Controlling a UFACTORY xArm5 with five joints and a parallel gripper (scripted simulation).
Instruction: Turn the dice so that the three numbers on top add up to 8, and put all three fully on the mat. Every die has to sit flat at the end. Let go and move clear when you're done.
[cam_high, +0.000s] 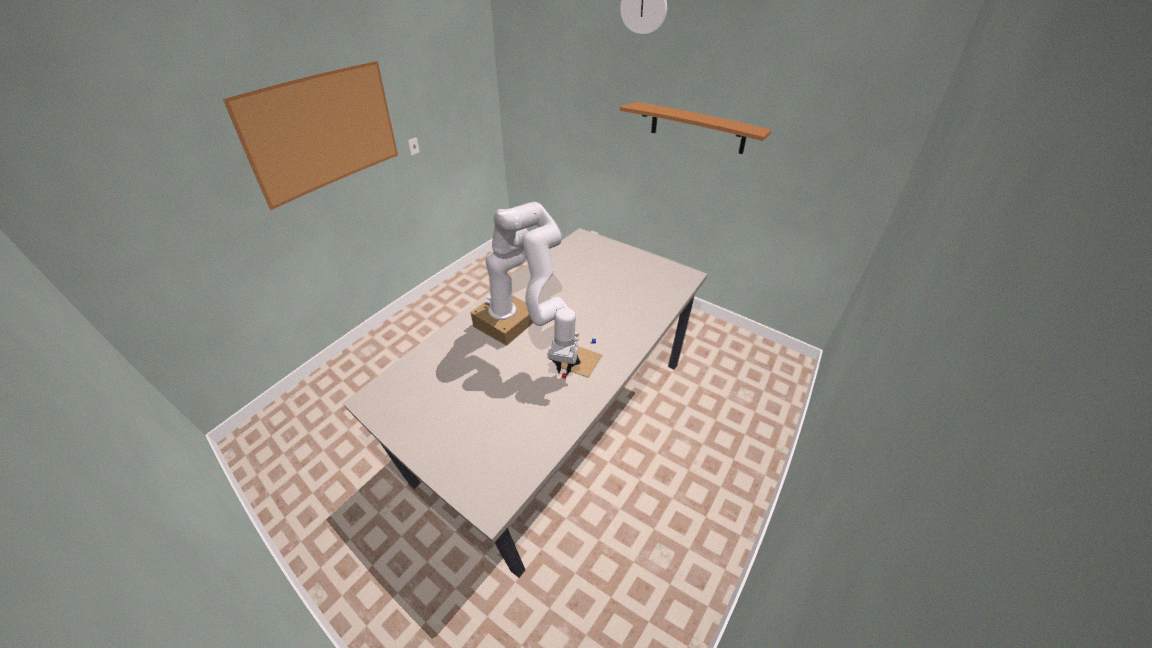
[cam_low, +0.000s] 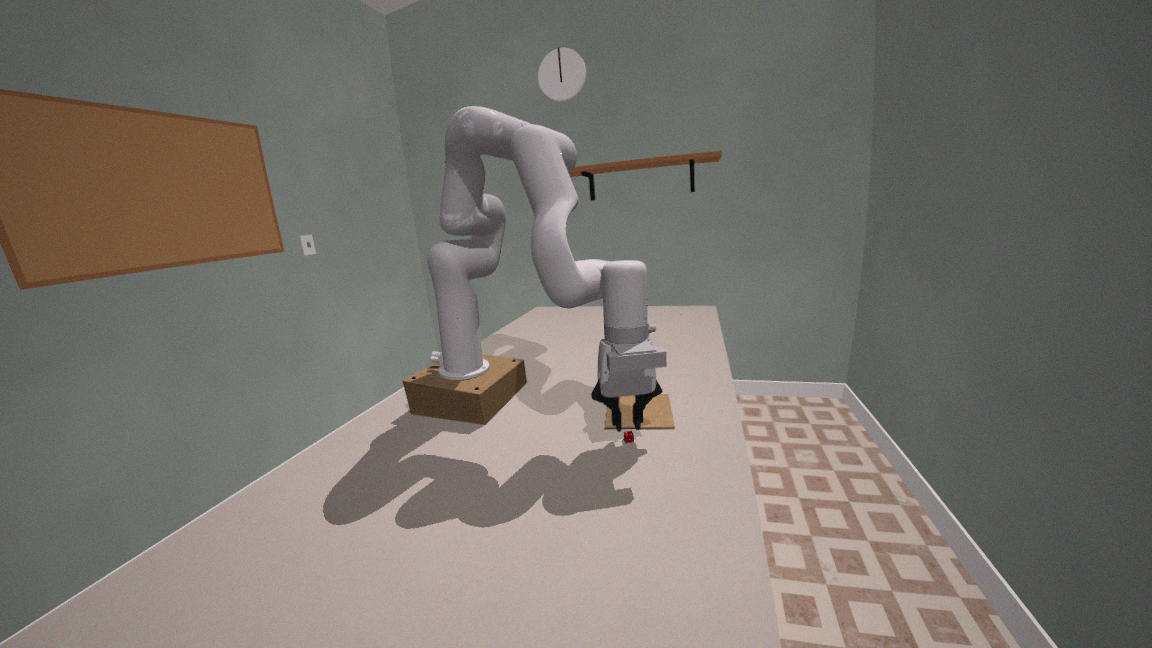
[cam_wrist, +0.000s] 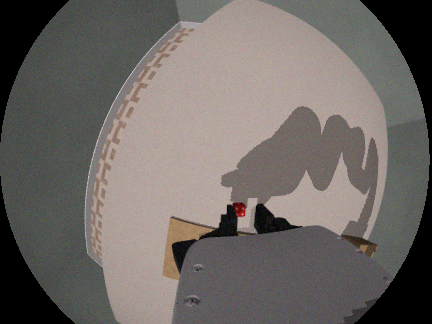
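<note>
My hand is 4 cm above the red die. Also, from my hand: blue die (24 cm to the left, 4 cm below, 2 cm ahead); then tan mat (11 cm to the left, 5 cm below, 2 cm ahead); then white die (24 cm to the left, 7 cm behind, 4 cm below).
</note>
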